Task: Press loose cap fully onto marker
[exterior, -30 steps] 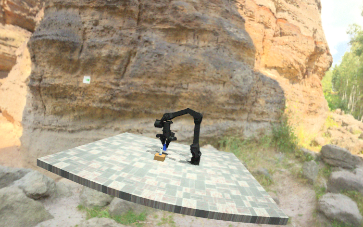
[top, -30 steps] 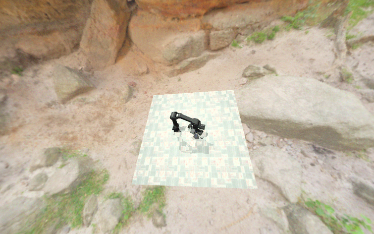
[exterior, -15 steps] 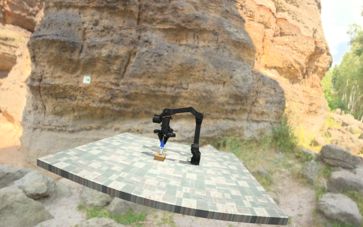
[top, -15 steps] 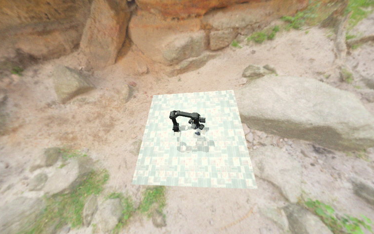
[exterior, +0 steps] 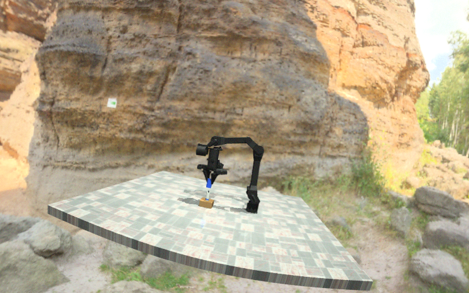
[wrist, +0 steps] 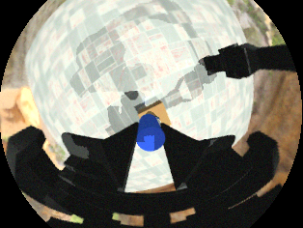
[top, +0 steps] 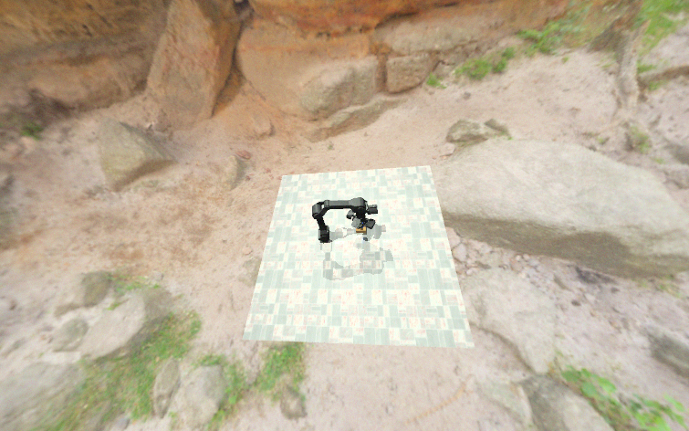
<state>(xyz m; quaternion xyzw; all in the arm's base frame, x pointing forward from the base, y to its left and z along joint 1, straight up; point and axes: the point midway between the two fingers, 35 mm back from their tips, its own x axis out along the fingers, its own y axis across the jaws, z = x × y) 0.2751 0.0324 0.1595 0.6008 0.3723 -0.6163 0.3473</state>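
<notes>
The tan holder block lies 1 cm behind my gripper tip, 4 cm to the left of it and 11 cm below it. Round my gripper tip: blue cap: right at my gripper tip.
</notes>
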